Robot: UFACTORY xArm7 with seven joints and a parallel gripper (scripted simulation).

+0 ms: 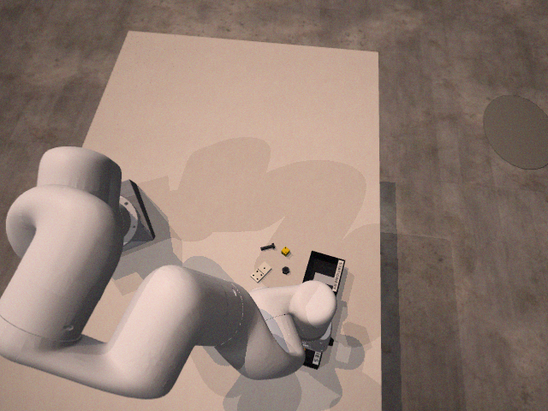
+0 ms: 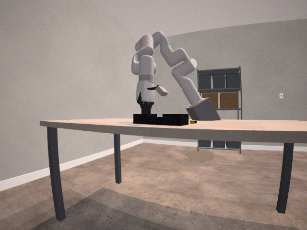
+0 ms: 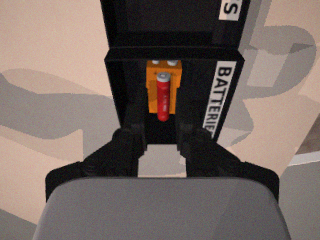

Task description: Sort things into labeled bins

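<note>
Right now my hand is 30 mm above the red stick. The rest, counted from my hand: orange battery 10 mm to the left, 40 mm below; then white domino 110 mm behind, 160 mm to the left, 50 mm below; then black nut 50 mm behind, 170 mm to the left, 50 mm below.
</note>
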